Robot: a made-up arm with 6 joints.
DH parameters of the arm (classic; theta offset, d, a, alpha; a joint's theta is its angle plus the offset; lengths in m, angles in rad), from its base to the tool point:
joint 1: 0 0.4 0 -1.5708
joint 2: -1.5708 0 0.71 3.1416
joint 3: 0 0 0 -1.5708
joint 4: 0 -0.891 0 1.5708
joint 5: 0 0.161 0 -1.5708
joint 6: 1.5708 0 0 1.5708
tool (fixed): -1.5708 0 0 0
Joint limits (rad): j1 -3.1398..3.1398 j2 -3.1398..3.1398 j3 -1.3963..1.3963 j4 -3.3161..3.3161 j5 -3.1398..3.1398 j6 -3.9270..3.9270
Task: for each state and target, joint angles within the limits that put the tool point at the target. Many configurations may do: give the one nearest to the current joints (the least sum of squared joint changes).
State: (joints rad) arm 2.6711 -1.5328 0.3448 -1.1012 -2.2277 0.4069
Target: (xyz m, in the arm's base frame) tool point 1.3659 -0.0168 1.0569
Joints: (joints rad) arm 3.0666 -1.5188 1.0161 -1.0101 -2.2277 0.4069
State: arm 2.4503 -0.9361 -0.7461 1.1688 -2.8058 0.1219
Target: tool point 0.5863 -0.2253 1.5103
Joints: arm 2.6743 -1.2725 0.0740 1.1689 -2.8058 0.1219
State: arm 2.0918 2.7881 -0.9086 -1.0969 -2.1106 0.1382
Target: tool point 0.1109 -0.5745 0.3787
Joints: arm 1.6596 3.1378 -0.7043 -1.1920 -2.1106 0.1382
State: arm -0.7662 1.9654 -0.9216 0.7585 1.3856 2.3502
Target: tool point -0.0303 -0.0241 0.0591
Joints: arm -0.7048 1.1714 -1.3935 1.3326 1.3856 2.3502
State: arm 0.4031 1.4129 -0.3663 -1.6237 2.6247 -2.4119
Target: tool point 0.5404 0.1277 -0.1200
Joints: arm 0.2312 0.9986 -0.4394 -1.5739 2.6247 -2.4119
